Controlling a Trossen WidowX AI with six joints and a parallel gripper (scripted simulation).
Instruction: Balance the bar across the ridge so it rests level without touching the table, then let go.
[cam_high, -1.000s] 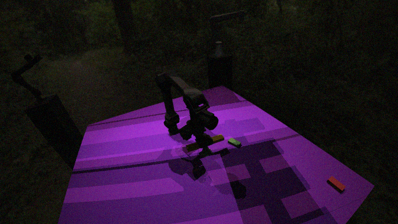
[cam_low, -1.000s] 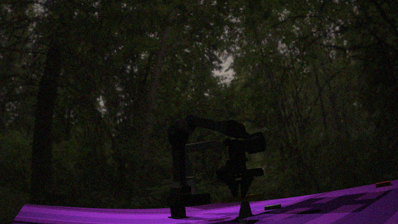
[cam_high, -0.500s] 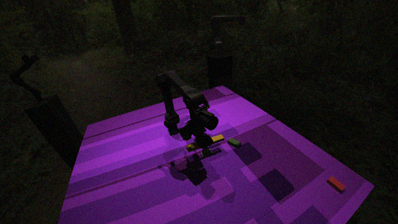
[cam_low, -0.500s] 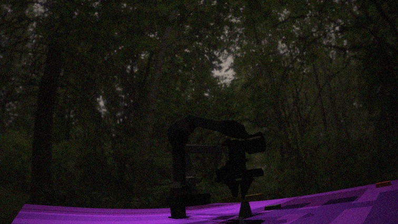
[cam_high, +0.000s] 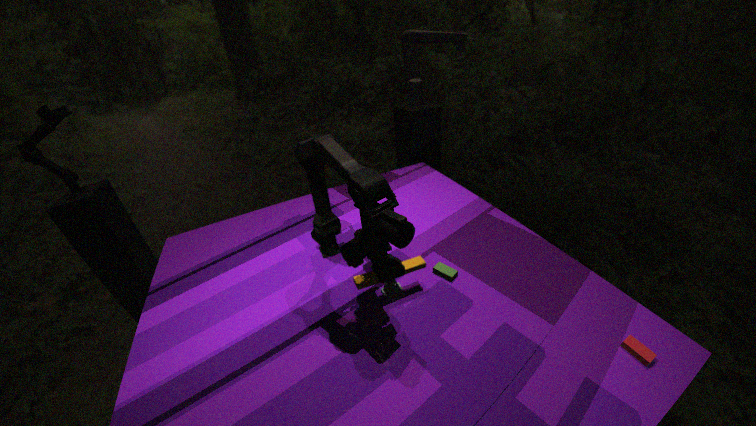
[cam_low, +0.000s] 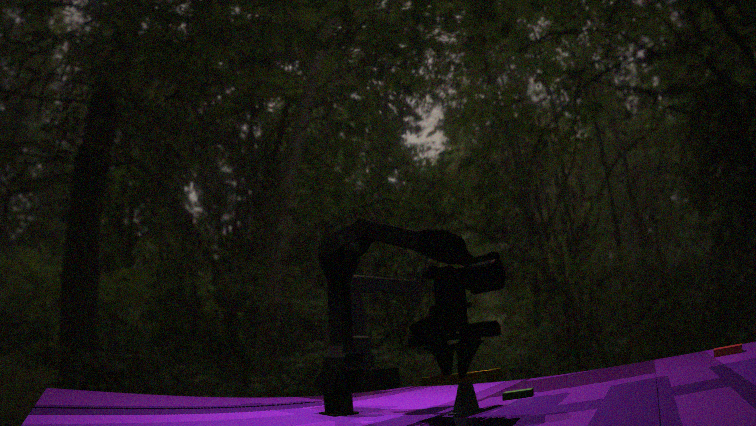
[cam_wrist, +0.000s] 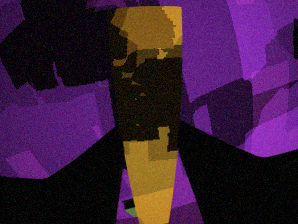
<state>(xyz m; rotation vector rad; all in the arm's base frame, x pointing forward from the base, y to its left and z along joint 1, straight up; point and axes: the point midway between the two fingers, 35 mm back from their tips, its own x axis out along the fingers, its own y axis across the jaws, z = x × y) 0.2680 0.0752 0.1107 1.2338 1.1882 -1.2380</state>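
The yellow bar lies 30 mm to the left of my gripper tip. Round my gripper tip: red block 470 mm ahead, 420 mm to the left, 70 mm below; green block 20 mm ahead, 200 mm to the left, 70 mm below.
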